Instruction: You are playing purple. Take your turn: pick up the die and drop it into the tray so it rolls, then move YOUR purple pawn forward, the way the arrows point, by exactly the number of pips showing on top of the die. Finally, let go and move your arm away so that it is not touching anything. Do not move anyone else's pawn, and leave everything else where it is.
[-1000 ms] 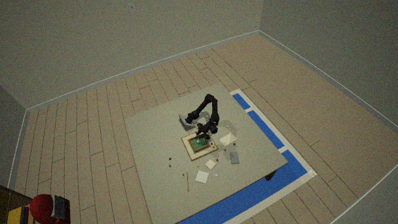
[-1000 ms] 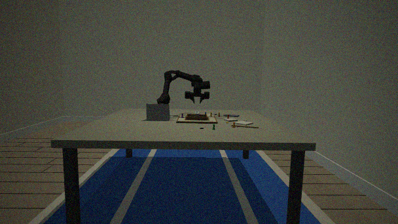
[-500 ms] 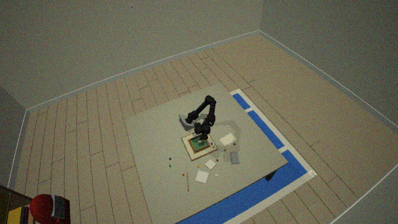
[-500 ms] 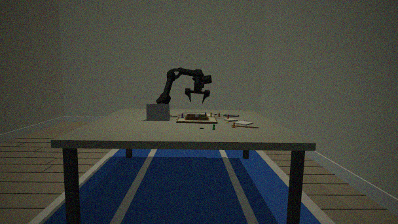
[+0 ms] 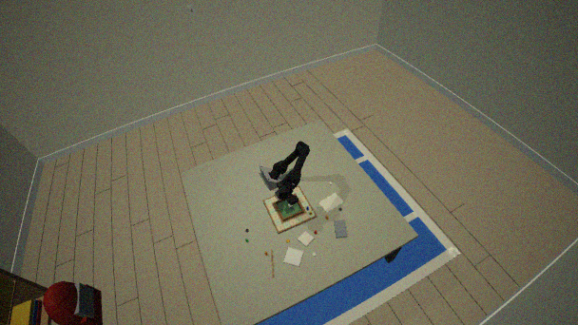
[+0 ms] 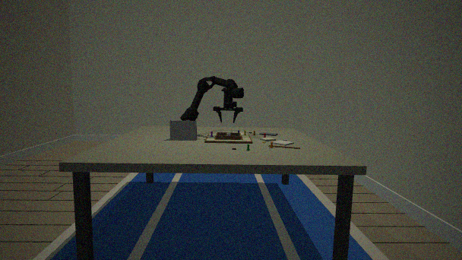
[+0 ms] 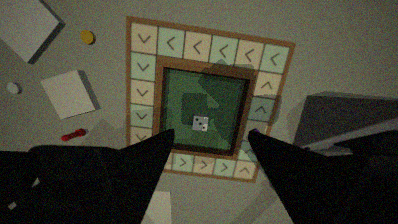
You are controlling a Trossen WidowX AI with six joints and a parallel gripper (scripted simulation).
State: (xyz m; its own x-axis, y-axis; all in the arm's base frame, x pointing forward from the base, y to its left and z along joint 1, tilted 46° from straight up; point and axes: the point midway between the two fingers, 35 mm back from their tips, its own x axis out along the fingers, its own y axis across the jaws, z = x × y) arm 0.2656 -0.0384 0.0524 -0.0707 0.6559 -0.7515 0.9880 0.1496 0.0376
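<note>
Right now the purple pawn is 10 cm behind my gripper tip, 2 cm to the left of it and 8 cm below it. The rest, counted from my gripper tip: grey die (1 cm ahead, 1 cm to the left, 8 cm below); then blue pawn (8 cm ahead, 11 cm to the left, 8 cm below); then green tray (1 cm ahead, 10 cm below).
</note>
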